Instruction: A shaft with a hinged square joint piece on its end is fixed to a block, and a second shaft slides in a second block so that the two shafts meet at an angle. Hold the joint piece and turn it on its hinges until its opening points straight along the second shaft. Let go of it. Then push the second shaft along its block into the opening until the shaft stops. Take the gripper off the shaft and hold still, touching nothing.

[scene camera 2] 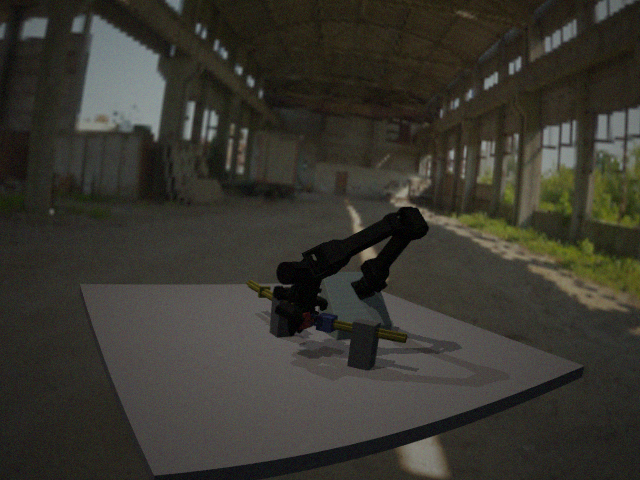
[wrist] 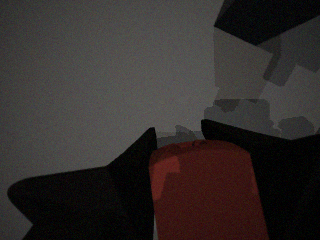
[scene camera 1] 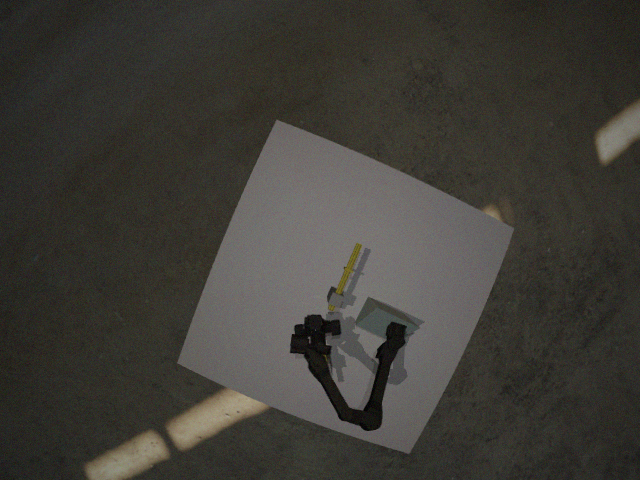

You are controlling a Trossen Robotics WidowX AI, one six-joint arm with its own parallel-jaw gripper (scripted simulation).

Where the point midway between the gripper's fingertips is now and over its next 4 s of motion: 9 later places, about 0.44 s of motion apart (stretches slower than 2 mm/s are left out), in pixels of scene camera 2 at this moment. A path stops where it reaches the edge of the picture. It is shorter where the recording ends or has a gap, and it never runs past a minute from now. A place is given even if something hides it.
The gripper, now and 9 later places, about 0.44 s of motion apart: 294, 334; 297, 332; 298, 325; 297, 319; 297, 296; 302, 274; 296, 284; 294, 290; 293, 293; 291, 295
